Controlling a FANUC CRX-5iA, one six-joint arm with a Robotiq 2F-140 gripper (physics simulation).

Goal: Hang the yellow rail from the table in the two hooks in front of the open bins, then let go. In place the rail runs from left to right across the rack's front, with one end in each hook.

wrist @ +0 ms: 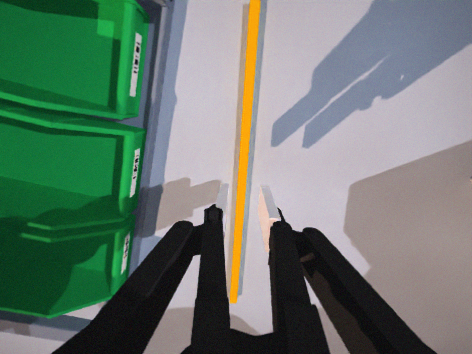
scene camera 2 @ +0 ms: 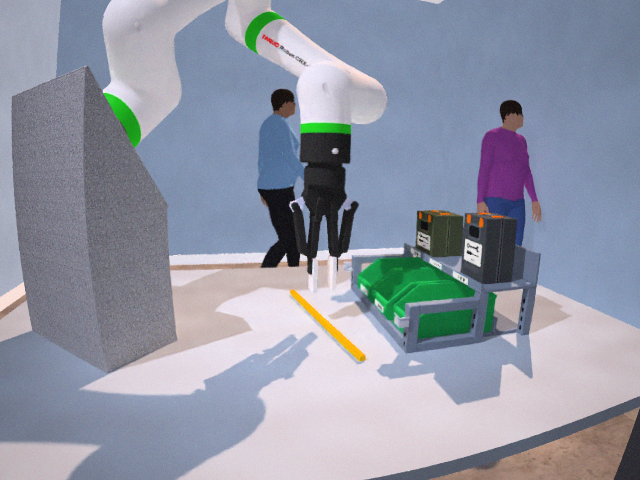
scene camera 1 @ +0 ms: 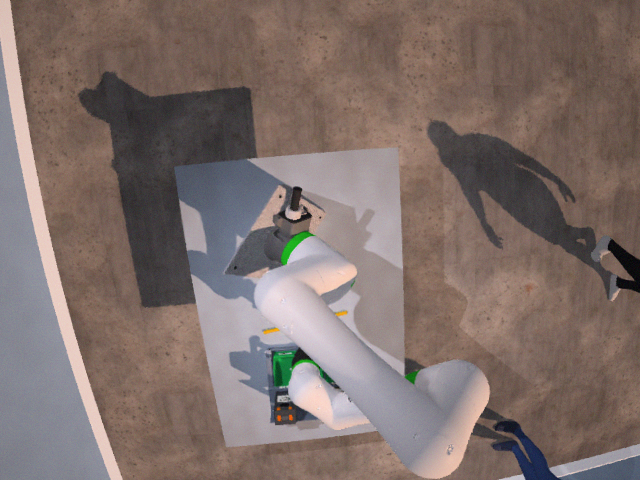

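Seen in the pictures: gripper, between the fingertips: [wrist: 243, 197] [scene camera 2: 322, 290]; arm's base, origin of its link: [scene camera 2: 84, 150] [scene camera 1: 284, 238].
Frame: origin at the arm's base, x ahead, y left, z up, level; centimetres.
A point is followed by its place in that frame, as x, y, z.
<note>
The yellow rail [scene camera 1: 270, 331] {48.0, 0.8, -33.4} [scene camera 2: 328, 325] {43.1, 10.6, -33.4} [wrist: 245, 135] {43.8, 9.7, -33.4} lies on the table, in front of the rack [scene camera 2: 410, 333] {57.1, 0.9, -30.7} and roughly parallel to its front, apart from it. My gripper [scene camera 2: 321, 284] {41.6, 14.5, -27.7} [wrist: 243, 197] {41.6, 14.5, -27.7} points down with its fingers partly open and empty. In the wrist view its light fingertips stand on either side of the rail, above it. The arm hides the gripper and the rail's middle in scene camera 1. A near hook [scene camera 2: 401, 321] {55.3, 0.0, -28.2} and a far hook [scene camera 2: 348, 266] {46.5, 37.4, -28.7} stick out from the rack's front. Green bins [scene camera 2: 434, 279] {66.1, 27.6, -28.9} [wrist: 65, 165] {60.9, 23.0, -33.5} [scene camera 1: 282, 367] stand behind them.
An olive box [scene camera 2: 439, 233] {67.0, 29.6, -18.7} and a dark grey box [scene camera 2: 488, 248] {71.7, 7.7, -17.5} [scene camera 1: 284, 413] {71.4, 11.9, -12.2} stand on the rack's raised back shelf. The grey arm pedestal [scene camera 2: 56, 217] {1.4, -10.6, -10.6} stands across the table from the rack. Two people stand beyond the table in scene camera 2.
</note>
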